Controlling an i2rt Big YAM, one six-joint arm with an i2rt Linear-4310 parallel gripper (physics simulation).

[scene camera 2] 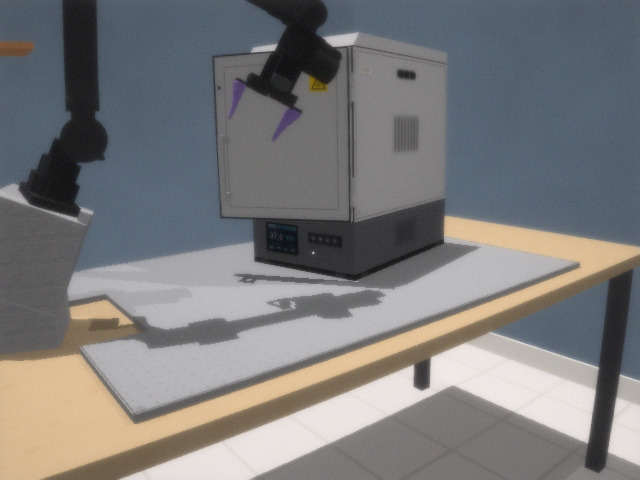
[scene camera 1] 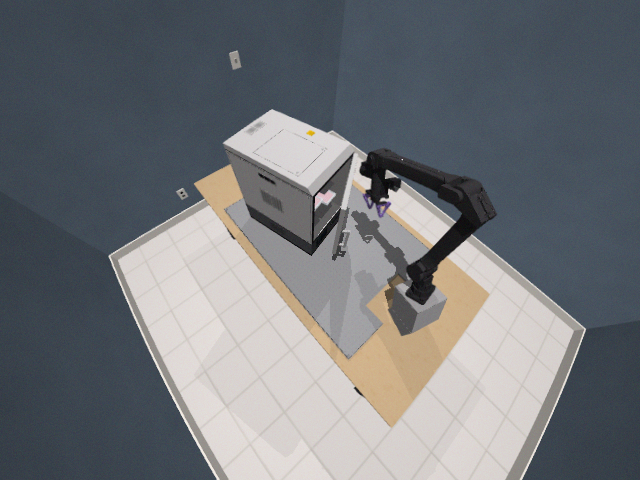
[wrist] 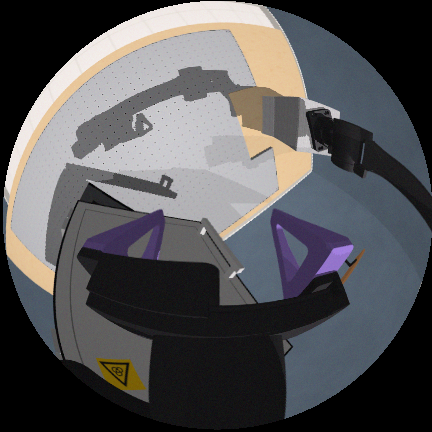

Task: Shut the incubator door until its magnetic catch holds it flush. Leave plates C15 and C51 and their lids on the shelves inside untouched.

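Frame: origin at the arm's base, x left, y back, z up, level; metres.
Where they show: gripper, between the fingertips: [scene camera 2: 251, 130] [scene camera 1: 375, 213] [wrist: 217, 214]; arm's base, origin of its link: [scene camera 2: 47, 202] [scene camera 1: 420, 291] [wrist: 320, 128].
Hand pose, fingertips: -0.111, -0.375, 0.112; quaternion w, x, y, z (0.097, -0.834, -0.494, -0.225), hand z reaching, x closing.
Each offset is from my fingertips to the top centre of the thing, as dx, dy, dz. "spot": to the spot under its first point. Level surfaces: height alone.
The incubator [scene camera 1: 273, 198] [scene camera 2: 400, 175] stands on the mat with its door [scene camera 1: 349, 180] [scene camera 2: 289, 175] [wrist: 110, 325] swung open at an angle. The door hangs from the hinge side at the right in the scene camera 2 view. Its upright handle @[spot: +0.151, -0.032, -0.083] [scene camera 2: 225, 167] [wrist: 220, 245] is near the free edge. Pink-and-white plates @[+0.040, -0.297, -0.075] [scene camera 1: 325, 197] show through the opening; their labels and lids cannot be told apart. My gripper [scene camera 1: 374, 210] [scene camera 2: 252, 129] [wrist: 217, 214] is open and empty, on the outer side of the door, with a gap visible between them in the scene camera 1 view.
The grey mat @[dz -0.344] [scene camera 1: 310, 291] [scene camera 2: 206, 372] lies on the wooden table @[dz -0.357] [scene camera 1: 439, 351] [scene camera 2: 67, 434]. The arm's grey base block [scene camera 1: 416, 312] [scene camera 2: 33, 268] [wrist: 282, 120] stands at the table's near end. The control display @[spot: +0.143, -0.184, -0.270] [scene camera 2: 282, 238] sits below the door.
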